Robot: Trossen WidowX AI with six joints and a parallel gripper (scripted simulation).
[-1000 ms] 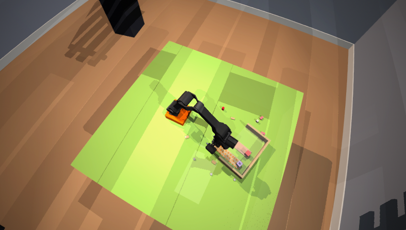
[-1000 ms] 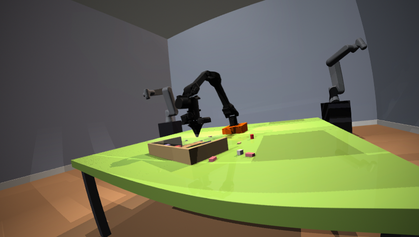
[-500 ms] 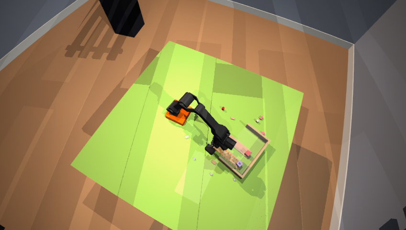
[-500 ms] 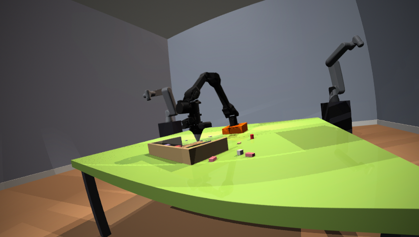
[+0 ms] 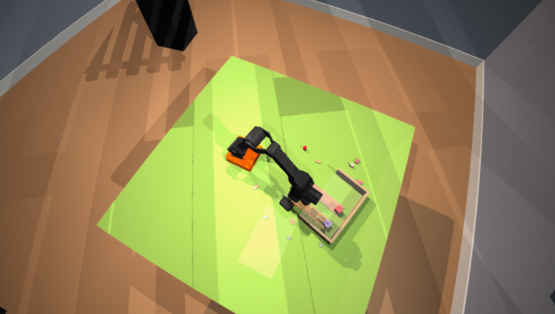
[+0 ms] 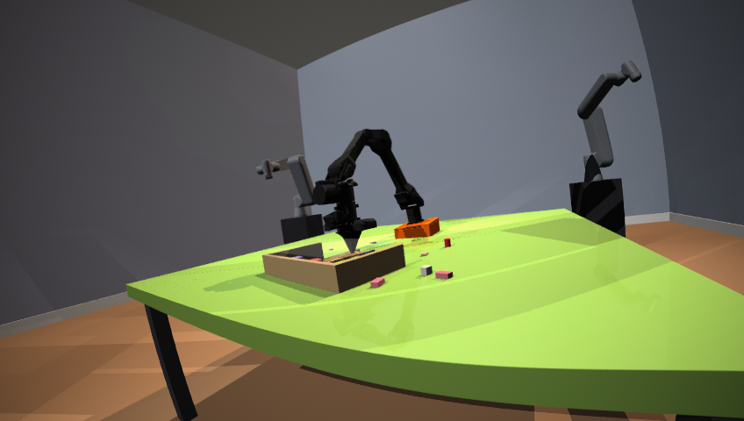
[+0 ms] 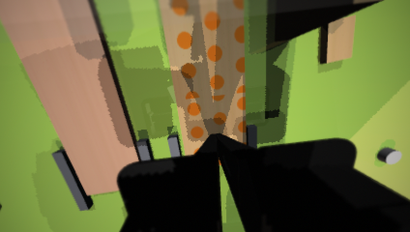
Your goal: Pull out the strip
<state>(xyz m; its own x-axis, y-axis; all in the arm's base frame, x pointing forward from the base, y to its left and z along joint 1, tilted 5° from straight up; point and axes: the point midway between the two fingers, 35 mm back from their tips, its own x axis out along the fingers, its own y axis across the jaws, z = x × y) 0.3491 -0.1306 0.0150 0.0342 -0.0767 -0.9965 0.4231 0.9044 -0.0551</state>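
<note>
My gripper tip is now 18 cm short of the purple labelled cube, 8 cm to the left of it and 1 cm below it.
</note>
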